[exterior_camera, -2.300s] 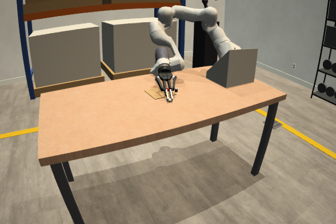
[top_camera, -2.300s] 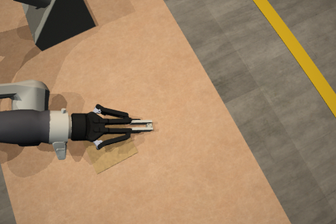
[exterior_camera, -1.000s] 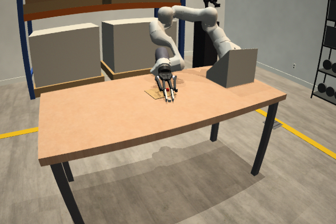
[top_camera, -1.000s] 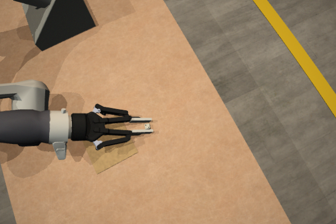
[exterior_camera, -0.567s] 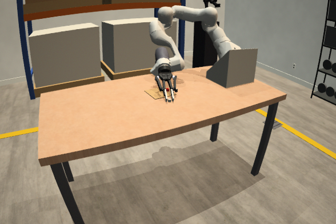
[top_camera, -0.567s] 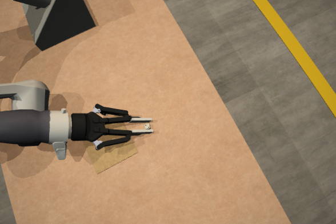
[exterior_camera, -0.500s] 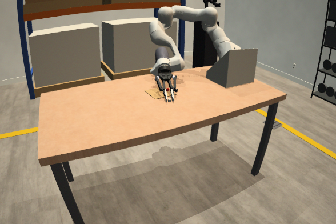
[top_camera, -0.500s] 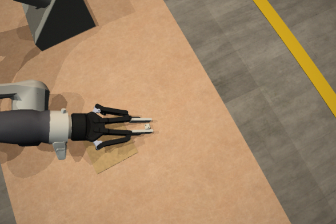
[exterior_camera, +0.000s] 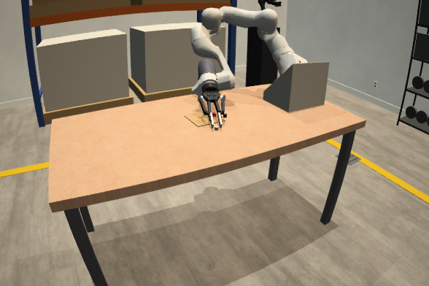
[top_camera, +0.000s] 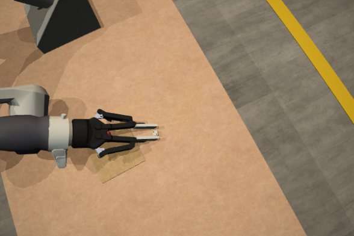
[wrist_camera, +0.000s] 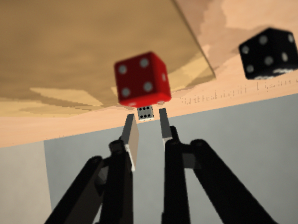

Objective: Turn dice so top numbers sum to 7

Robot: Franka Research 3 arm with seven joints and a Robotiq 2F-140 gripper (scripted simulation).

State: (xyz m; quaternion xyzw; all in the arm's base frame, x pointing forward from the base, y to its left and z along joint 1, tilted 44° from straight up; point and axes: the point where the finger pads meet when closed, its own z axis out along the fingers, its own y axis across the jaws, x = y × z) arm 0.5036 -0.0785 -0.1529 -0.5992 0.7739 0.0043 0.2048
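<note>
The white die is 3 cm below my hand, 2 cm to the left of it and 1 cm ahead of it. Also, from my hand: black die: 10 cm behind, 8 cm to the right, 3 cm below; then red die: 10 cm to the right, 5 cm behind, 2 cm below; then tan mat: 11 cm to the right, 3 cm below, 1 cm behind.
</note>
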